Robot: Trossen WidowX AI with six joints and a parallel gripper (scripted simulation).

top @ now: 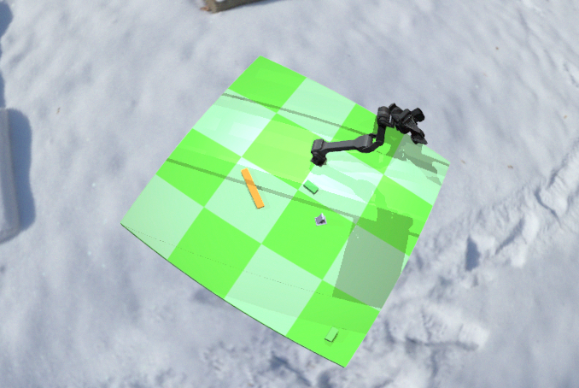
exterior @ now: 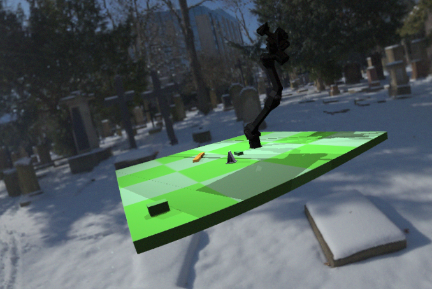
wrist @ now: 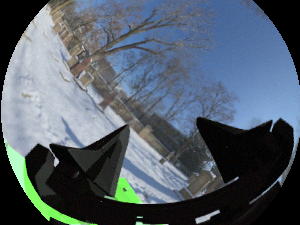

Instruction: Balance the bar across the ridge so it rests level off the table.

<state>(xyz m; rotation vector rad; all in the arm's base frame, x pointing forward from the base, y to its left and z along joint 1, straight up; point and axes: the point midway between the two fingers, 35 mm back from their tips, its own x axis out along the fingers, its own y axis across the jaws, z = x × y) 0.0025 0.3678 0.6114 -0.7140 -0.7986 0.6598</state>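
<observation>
Now: the orange bar 30 cm ahead of my gripper tip, 58 cm to the right of it and 62 cm below it.
</observation>
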